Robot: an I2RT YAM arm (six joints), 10 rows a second.
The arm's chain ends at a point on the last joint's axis. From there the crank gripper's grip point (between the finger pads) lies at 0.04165 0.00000 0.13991 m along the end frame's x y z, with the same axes.
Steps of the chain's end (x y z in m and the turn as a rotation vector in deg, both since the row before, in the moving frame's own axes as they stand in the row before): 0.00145, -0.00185, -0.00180, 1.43, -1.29, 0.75; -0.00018, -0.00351, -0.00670, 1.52, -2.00, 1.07; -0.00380, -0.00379, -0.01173, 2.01, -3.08, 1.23; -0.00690, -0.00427, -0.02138, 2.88, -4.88, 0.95; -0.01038, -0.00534, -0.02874, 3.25, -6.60, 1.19
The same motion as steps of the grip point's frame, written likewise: -0.00169, -0.00483, -0.00093, 1.43, -1.29, 0.75; -0.00506, -0.00651, -0.00537, 1.52, -2.00, 1.07; -0.01133, -0.00792, -0.00977, 2.01, -3.08, 1.23; -0.01889, -0.01079, -0.01850, 2.88, -4.88, 0.95; -0.02665, -0.01269, -0.02508, 3.25, -6.60, 1.19
